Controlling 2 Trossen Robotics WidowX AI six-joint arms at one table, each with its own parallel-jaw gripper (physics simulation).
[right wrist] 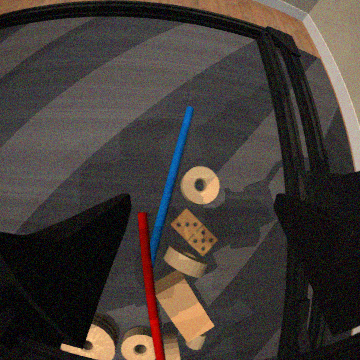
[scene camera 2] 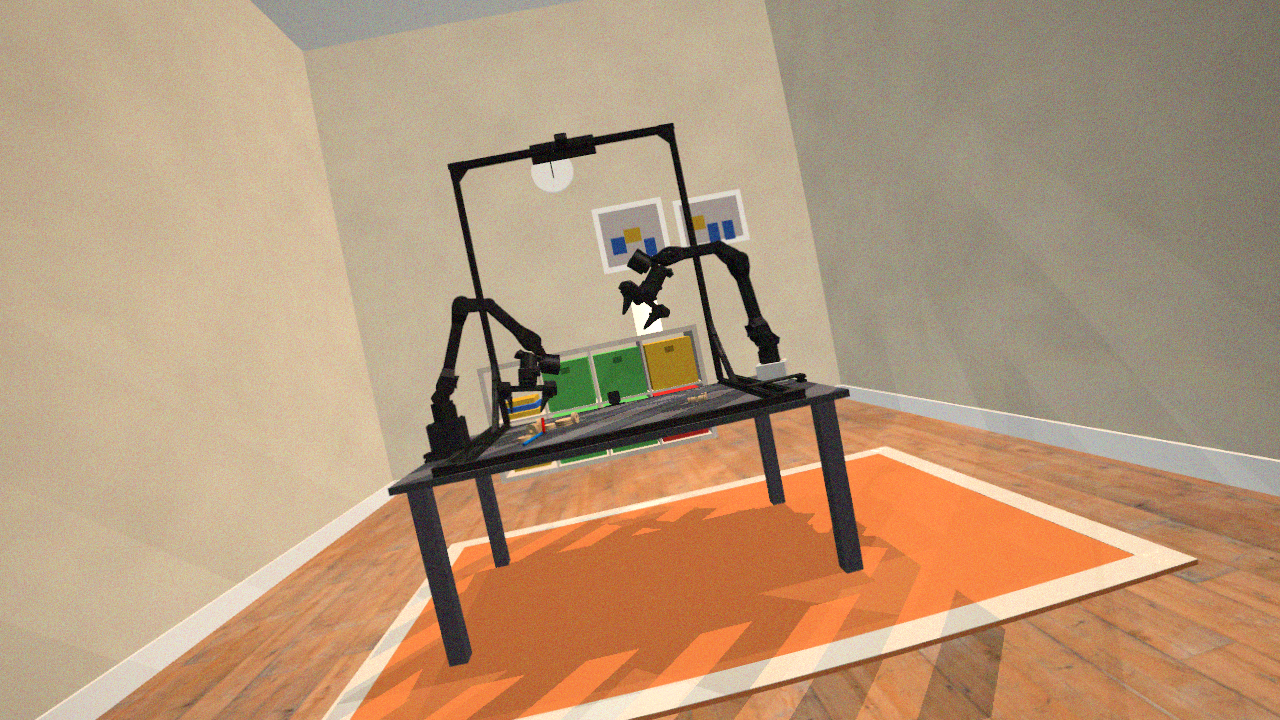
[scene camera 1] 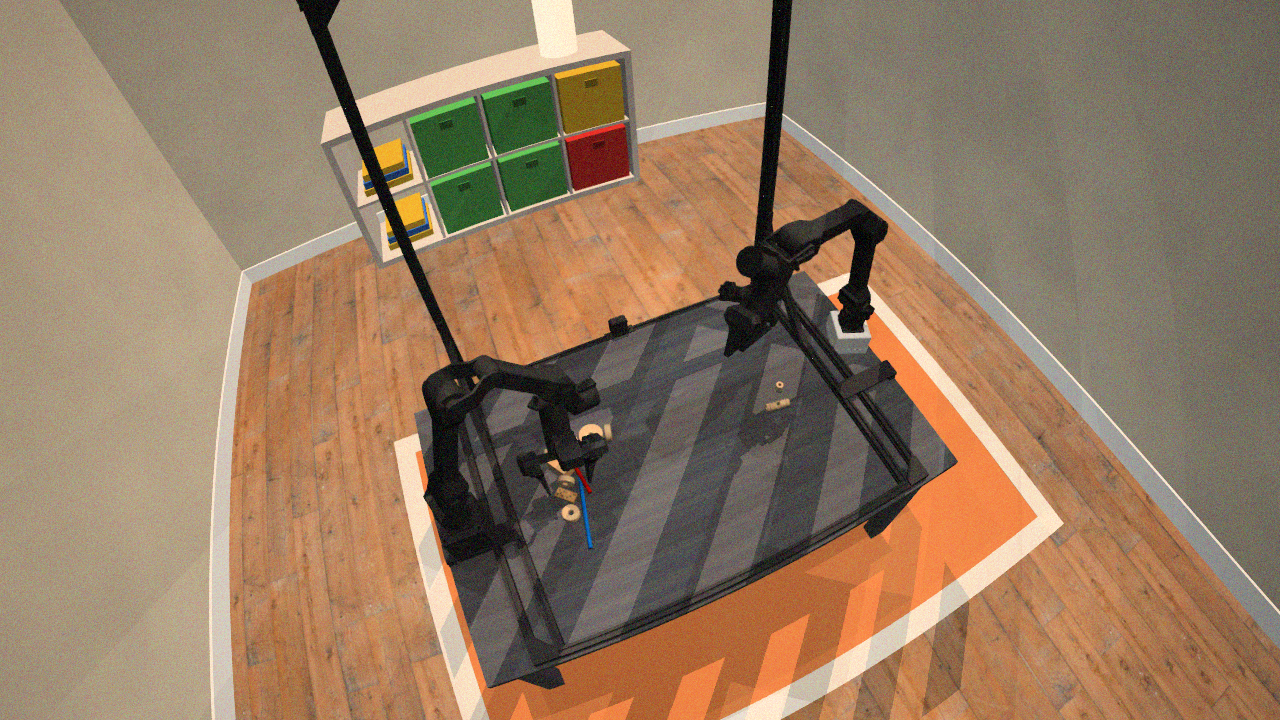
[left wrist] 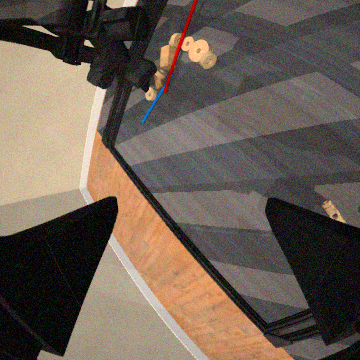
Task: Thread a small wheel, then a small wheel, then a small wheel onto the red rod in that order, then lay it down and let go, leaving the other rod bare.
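Places are measured from the left arm's base along level axes (x right, y back, z down), in metres.
Pixels of known places: left gripper, between the fingertips: (scene camera 2: 633,322) (scene camera 1: 733,353) (left wrist: 193,204); right gripper, between the fingertips: (right wrist: 204,200) (scene camera 2: 526,412) (scene camera 1: 569,488); left arm's base, origin of its link: (scene camera 2: 771,362) (scene camera 1: 850,323); right arm's base, origin of its link: (scene camera 2: 445,420) (scene camera 1: 456,518).
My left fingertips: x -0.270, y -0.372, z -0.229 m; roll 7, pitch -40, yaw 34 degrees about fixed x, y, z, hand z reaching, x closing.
Observation:
Ahead of a thing's pixels: the offset from my left fingertips to its top centre.
The red rod @(dx -0.043, dy -0.381, dz +0.267 m) (scene camera 1: 584,482) (scene camera 2: 542,426) (left wrist: 181,45) (right wrist: 148,270) looks tilted and passes over the blue rod @(dx -0.202, dy -0.325, dz +0.286 m) (scene camera 1: 586,519) (left wrist: 153,104) (right wrist: 172,175). No wheel shows threaded on the visible part of either rod. A pale wooden wheel @(dx -0.210, dy -0.355, dz +0.282 m) (scene camera 1: 563,514) (right wrist: 210,192) lies flat beside the blue rod. Another wheel @(dx -0.135, dy -0.369, dz +0.256 m) (right wrist: 185,263) stands on edge; more wheels @(dx -0.011, dy -0.317, dz +0.275 m) (right wrist: 106,341) @(dx -0.025, dy -0.369, dz +0.282 m) (right wrist: 128,342) are at the bottom of the right wrist view. My right gripper (scene camera 1: 569,486) (scene camera 2: 526,416) (right wrist: 204,200) is open and empty above these pieces. My left gripper (scene camera 1: 729,320) (scene camera 2: 635,317) (left wrist: 193,204) is open and empty, high above the table.
A dotted wooden block @(dx -0.163, dy -0.370, dz +0.288 m) (right wrist: 194,232) and a plain wooden block @(dx -0.092, dy -0.387, dz +0.266 m) (right wrist: 185,307) lie among the wheels. A holed wooden piece @(dx +0.059, dy +0.139, dz +0.277 m) (scene camera 1: 777,404) (left wrist: 332,212) and a tiny ring lie toward the picture's right. Black rails (scene camera 1: 850,398) run along the table's sides. A camera post stands at the table's far edge.

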